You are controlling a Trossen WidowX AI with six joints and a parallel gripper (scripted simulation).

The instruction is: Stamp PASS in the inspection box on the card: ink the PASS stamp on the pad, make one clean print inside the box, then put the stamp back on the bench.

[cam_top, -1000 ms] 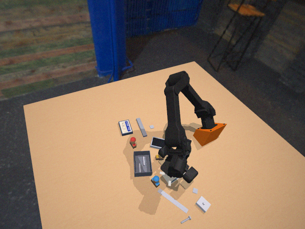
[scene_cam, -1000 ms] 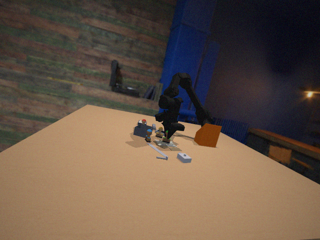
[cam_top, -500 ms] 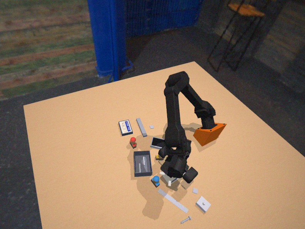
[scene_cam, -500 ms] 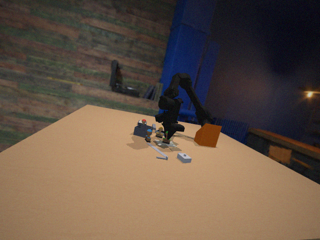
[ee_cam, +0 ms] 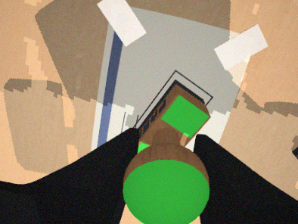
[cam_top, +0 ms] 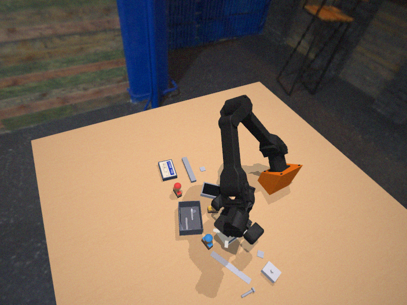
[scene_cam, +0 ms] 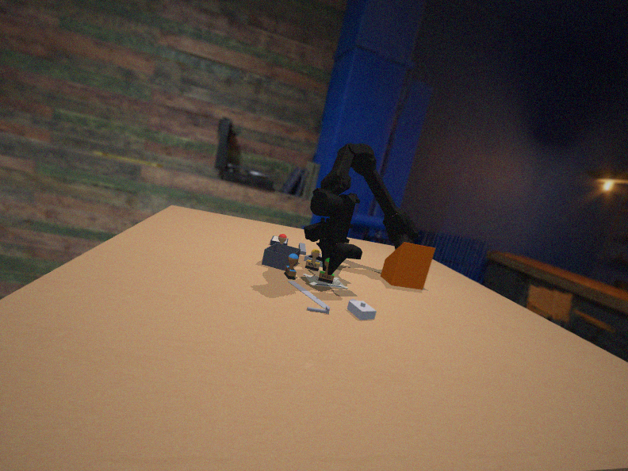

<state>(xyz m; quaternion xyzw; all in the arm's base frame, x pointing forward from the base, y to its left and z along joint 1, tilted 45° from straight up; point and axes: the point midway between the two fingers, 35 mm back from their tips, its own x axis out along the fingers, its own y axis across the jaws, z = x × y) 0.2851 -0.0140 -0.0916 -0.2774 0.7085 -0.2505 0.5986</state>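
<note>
Right now my gripper tip is right at the green-knobbed pass stamp. The rest, counted from my gripper tip: yellow stamp: 10 cm to the right, 1 cm below; then white card: 3 cm below; then blue stamp: 10 cm ahead, 1 cm to the right, 1 cm below.
</note>
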